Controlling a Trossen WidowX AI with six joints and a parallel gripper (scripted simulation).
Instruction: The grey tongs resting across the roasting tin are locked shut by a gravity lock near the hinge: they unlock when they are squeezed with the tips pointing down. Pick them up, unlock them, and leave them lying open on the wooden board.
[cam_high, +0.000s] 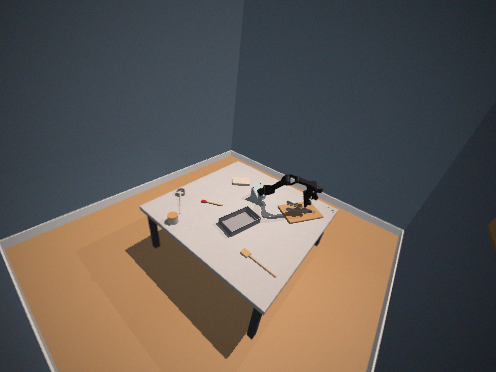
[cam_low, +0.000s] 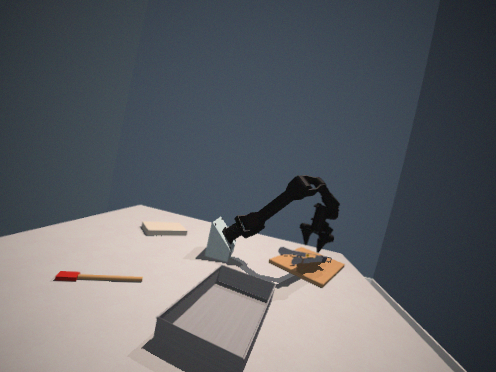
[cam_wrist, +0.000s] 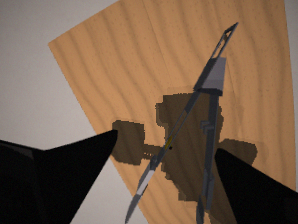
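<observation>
Right now the yellow lock piece is 20 mm ahead of my gripper tip, 10 mm to the right of it and 30 mm below it. Round my gripper tip: wooden board 50 mm ahead, 60 mm below; roasting tin 570 mm ahead, 310 mm to the right, 40 mm below; cream block 80 mm ahead, 700 mm to the right, 50 mm below.
</observation>
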